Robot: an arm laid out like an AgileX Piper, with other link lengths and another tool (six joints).
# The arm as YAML. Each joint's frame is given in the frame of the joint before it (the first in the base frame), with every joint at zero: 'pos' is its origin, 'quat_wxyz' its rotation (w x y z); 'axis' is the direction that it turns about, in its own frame. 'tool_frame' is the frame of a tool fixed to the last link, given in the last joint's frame.
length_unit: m
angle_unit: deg
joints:
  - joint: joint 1
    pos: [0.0, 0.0, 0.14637]
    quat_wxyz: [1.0, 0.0, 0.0, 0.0]
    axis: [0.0, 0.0, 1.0]
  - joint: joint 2
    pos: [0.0, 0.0, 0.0]
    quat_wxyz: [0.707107, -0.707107, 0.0, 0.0]
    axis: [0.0, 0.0, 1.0]
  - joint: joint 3
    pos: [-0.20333, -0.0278, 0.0]
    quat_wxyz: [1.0, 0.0, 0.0, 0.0]
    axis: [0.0, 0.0, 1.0]
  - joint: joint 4
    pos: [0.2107, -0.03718, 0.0]
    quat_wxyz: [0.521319, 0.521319, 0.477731, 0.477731]
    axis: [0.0, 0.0, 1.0]
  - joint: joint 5
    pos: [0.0, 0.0, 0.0]
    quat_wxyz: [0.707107, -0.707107, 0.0, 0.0]
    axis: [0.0, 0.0, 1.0]
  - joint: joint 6
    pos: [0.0, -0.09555, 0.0]
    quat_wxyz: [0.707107, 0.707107, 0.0, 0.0]
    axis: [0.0, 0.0, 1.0]
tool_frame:
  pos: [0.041, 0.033, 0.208]
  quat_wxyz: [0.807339, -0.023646, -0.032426, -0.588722]
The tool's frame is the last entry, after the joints.
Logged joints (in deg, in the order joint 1, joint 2, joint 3, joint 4, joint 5, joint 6), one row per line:
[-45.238, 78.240, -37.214, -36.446, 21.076, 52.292]
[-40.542, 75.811, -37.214, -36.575, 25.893, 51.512]
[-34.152, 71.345, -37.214, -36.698, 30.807, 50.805]
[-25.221, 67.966, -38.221, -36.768, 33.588, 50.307]
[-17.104, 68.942, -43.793, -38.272, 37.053, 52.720]
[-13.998, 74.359, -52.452, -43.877, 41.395, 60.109]
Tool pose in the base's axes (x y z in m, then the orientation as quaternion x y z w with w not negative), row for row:
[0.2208, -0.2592, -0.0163, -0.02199, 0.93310, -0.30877, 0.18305]
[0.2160, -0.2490, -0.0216, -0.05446, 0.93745, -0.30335, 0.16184]
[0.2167, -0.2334, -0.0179, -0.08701, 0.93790, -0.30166, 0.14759]
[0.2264, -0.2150, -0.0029, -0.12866, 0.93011, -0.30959, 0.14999]
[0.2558, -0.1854, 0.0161, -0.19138, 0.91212, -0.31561, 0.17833]
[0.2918, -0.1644, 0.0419, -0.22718, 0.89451, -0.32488, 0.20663]
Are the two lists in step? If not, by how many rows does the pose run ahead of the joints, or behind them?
The pose runs 1 row behind the joints: the pose in row i belongs to the joints in row i - 1.
